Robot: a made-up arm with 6 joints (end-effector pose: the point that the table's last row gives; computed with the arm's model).
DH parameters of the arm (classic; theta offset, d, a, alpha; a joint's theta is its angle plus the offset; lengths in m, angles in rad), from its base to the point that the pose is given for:
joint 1: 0 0.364 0 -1.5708
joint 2: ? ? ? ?
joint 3: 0 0 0 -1.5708
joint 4: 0 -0.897 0 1.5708
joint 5: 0 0.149 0 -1.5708
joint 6: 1.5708 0 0 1.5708
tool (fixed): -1.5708 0 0 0
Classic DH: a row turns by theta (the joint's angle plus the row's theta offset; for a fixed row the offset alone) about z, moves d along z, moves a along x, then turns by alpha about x.
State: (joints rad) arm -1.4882 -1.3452 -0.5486 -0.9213 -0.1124 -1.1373
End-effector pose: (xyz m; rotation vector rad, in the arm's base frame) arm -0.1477 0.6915 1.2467 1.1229 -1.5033 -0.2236
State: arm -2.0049 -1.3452 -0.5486 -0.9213 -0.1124 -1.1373
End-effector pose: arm 0.2132 0.6741 1.2467 0.7147 -1.7727 -0.5758
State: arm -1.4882 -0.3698 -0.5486 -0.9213 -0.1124 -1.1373
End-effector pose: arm -0.0620 -0.3438 1.4397 1.8297 -1.3212 -1.0642
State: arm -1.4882 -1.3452 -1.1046 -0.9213 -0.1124 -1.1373
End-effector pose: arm -0.1322 0.5046 0.7868 1.5384 -1.4376 -0.6921
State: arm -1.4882 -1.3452 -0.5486 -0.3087 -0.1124 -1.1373
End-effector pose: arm -0.2037 0.7395 1.2980 0.6502 -1.3395 -0.6904
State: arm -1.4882 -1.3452 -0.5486 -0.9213 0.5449 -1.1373
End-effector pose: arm -0.1477 0.6915 1.2467 0.6155 -2.0131 0.0377
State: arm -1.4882 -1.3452 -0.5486 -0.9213 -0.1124 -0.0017
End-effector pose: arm -0.1477 0.6915 1.2467 0.1985 -1.0739 -0.9333
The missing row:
joint 2: -1.5708 0 1.45 3.1416
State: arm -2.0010 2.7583 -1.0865 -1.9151 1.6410 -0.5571
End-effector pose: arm 0.0671 0.0256 -0.2937 0.0307 -2.2360 1.8198
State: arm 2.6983 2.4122 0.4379 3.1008 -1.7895 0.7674
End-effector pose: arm -0.6237 0.1313 -1.5444 0.5282 2.5573 0.9890
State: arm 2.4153 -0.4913 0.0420 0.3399 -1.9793 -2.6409
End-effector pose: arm 0.0461 0.1469 2.1413 0.5421 1.4623 -0.0444
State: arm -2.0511 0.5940 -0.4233 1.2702 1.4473 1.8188
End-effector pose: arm -0.6879 -1.2249 0.8774 -2.2102 0.9085 -0.4463
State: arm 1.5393 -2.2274 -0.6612 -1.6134 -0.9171 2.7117
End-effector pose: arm -0.0377 -0.9948 0.3752 0.1923 -2.4382 0.5430
